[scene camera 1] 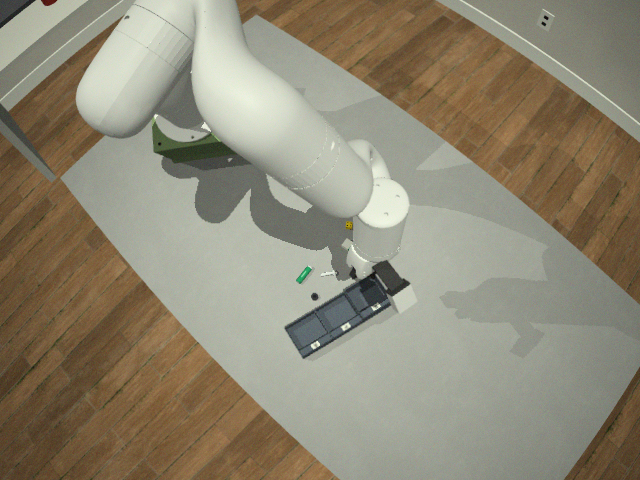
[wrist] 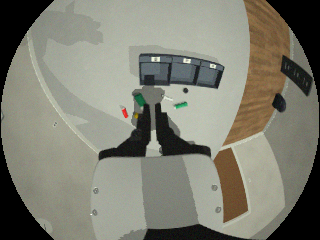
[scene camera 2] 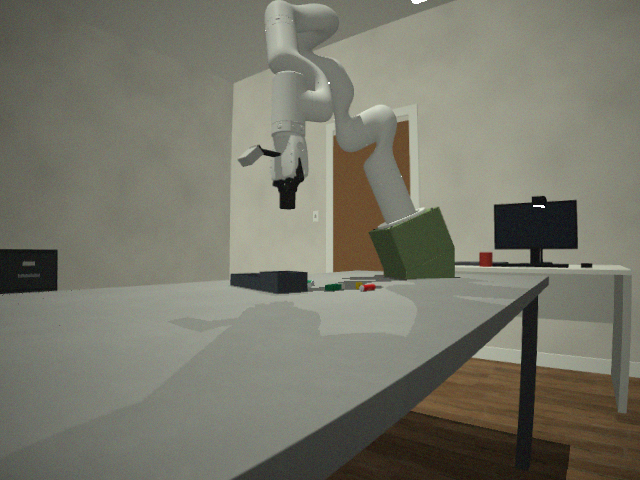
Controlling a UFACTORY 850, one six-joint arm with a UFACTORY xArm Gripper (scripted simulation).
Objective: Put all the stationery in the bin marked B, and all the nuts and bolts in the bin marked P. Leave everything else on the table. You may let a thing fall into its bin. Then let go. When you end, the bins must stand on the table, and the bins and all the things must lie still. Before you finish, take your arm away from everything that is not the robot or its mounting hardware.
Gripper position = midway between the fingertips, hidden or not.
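You can see the gripper at [scene camera 2: 287,208], and the wrist view has it as well, at [wrist: 152,111]. There's a dark bin row too: you'll find it at [scene camera 1: 338,316], at [scene camera 2: 279,282] and at [wrist: 155,69].
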